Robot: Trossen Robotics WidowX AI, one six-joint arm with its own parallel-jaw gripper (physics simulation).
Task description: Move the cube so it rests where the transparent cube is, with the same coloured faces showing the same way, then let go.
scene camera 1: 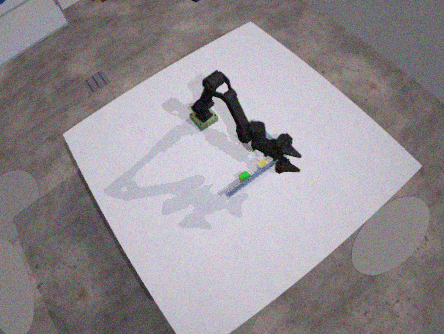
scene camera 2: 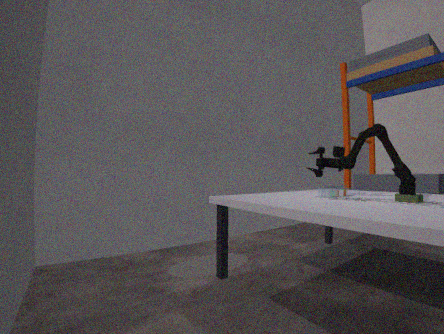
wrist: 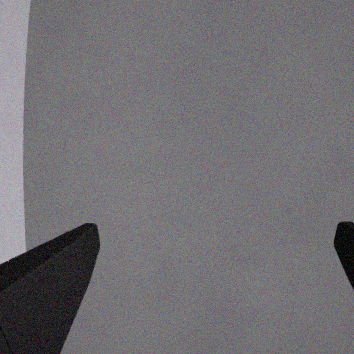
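A small cube with a bright green top and a sliver of orange-red at its side sits on the white table in scene camera 1. A paler yellow cube, which looks like the transparent one, sits up and to the right of it. Both lie along the inner side of a blue bar. My gripper is open and empty. It points sideways, well above the table, and appears beyond the yellow cube in scene camera 1. The cubes do not show in the wrist view, and their side faces are too small to read.
The white table carries my arm's green base. My arm covers part of the area behind the bar. A faint pale low piece stands on the table below my gripper. An orange-posted shelf stands behind the arm.
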